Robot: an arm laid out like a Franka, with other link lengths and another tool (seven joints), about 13 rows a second.
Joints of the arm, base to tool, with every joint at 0 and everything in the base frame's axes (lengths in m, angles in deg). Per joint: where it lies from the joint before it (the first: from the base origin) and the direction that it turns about. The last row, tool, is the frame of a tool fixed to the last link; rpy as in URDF.
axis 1: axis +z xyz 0 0 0.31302
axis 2: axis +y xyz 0 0 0
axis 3: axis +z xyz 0 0 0.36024
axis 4: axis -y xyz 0.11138 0 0
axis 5: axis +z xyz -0.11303 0 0.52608
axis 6: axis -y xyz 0 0 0
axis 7: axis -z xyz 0.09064 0 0
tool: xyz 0.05 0.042 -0.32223 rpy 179.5 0 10.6
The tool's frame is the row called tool.
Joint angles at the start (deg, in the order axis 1, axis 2, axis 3, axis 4, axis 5, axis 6, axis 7):
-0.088 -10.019 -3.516 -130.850 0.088 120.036 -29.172
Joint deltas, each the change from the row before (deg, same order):
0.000 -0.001 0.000 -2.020 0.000 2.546 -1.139
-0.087 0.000 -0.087 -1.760 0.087 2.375 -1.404
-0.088 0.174 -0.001 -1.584 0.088 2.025 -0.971
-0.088 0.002 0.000 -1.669 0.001 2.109 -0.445
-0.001 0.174 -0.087 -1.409 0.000 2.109 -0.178
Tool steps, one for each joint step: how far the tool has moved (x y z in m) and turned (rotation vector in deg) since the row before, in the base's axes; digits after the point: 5 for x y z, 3 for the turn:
-0.00460 0.00090 -0.01682 -0.025 -0.540 1.130
-0.00395 -0.00074 -0.01407 0.044 -0.635 1.172
-0.00482 0.00001 -0.01471 0.030 -0.283 0.820
-0.00461 -0.00044 -0.01335 -0.041 -0.442 0.344
-0.00276 -0.00066 -0.01237 -0.043 -0.526 0.076

